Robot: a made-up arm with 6 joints.
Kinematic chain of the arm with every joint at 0, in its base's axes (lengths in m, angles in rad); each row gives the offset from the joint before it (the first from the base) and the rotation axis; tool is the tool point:
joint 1: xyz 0 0 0.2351 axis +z
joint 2: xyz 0 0.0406 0 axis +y
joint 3: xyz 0 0 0.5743 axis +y
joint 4: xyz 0 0 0.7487 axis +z
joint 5: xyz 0 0 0 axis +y
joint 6: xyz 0 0 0.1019 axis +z
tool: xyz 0 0 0
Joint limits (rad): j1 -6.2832..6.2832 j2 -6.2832..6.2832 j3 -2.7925..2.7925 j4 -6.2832..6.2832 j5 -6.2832..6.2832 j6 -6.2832..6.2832
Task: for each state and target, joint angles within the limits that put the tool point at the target. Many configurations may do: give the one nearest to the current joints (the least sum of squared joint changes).
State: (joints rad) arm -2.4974 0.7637 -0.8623 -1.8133 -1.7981 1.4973
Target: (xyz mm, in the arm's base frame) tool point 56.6 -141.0 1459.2
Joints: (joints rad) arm -2.3556 0.4690 -0.7721 -1.7866 -1.6659 1.4973
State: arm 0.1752 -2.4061 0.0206 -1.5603 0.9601 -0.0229
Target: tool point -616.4 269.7 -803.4
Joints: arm -0.4973 -2.0820 -0.8264 -1.6738 1.2975 -0.0229
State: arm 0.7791 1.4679 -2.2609 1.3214 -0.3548 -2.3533
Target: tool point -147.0 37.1 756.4
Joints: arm 0.0987 1.4665 -2.4664 1.3362 0.1092 -2.3533
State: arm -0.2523 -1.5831 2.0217 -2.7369 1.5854 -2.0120
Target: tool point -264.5 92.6 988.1
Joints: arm -0.3259 -1.4734 1.9949 -2.7642 1.5618 -2.0120
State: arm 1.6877 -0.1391 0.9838 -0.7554 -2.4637 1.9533
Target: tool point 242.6 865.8 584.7
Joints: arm 1.2073 0.4504 1.4381 -0.7595 -2.5268 1.9533
